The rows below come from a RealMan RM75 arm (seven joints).
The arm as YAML. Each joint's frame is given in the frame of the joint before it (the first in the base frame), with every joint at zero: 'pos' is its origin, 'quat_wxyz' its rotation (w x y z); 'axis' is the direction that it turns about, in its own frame. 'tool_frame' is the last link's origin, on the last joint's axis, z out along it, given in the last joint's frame.
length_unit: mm
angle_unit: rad
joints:
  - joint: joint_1
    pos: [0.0, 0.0, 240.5]
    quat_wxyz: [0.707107, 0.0, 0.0, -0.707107]
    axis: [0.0, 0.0, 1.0]
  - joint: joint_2
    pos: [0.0, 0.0, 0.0]
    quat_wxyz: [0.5, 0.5, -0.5, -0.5]
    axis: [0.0, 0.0, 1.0]
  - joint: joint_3
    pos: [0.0, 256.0, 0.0]
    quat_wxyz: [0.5, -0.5, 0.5, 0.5]
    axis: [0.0, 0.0, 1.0]
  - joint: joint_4
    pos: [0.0, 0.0, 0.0]
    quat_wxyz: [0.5, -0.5, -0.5, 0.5]
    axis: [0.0, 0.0, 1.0]
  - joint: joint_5
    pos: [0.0, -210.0, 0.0]
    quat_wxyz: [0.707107, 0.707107, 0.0, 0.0]
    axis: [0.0, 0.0, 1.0]
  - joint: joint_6
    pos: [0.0, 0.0, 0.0]
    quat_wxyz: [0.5, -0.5, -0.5, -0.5]
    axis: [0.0, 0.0, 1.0]
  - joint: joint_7
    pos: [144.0, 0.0, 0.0]
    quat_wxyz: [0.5, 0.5, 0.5, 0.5]
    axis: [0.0, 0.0, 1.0]
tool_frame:
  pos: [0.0, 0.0, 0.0]
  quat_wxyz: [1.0, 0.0, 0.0, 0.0]
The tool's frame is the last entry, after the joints.
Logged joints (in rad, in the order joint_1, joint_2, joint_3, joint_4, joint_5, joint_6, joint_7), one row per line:
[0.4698 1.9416 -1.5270 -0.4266 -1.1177 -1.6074 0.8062]
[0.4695 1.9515 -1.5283 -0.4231 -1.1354 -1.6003 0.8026]
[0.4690 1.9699 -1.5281 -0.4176 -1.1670 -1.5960 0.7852]
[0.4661 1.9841 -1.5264 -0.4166 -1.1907 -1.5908 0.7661]
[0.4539 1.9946 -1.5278 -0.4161 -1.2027 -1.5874 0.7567]
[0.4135 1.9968 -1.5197 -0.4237 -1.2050 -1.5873 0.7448]
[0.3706 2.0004 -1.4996 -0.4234 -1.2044 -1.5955 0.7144]
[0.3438 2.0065 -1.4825 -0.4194 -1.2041 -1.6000 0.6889]
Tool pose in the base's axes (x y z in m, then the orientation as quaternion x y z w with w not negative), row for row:
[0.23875 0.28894 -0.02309 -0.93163 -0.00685 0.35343 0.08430]
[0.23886 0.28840 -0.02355 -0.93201 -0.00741 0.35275 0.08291]
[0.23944 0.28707 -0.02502 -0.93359 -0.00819 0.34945 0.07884]
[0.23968 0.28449 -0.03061 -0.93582 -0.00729 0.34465 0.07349]
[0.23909 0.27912 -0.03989 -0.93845 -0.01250 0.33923 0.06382]
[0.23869 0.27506 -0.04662 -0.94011 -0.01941 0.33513 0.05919]
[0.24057 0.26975 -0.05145 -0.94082 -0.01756 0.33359 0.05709]
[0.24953 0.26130 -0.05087 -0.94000 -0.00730 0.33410 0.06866]
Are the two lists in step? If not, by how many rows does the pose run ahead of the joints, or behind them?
The pose runs 2 rows behind the joints: the pose in row i belongs to the joints in row i - 2.
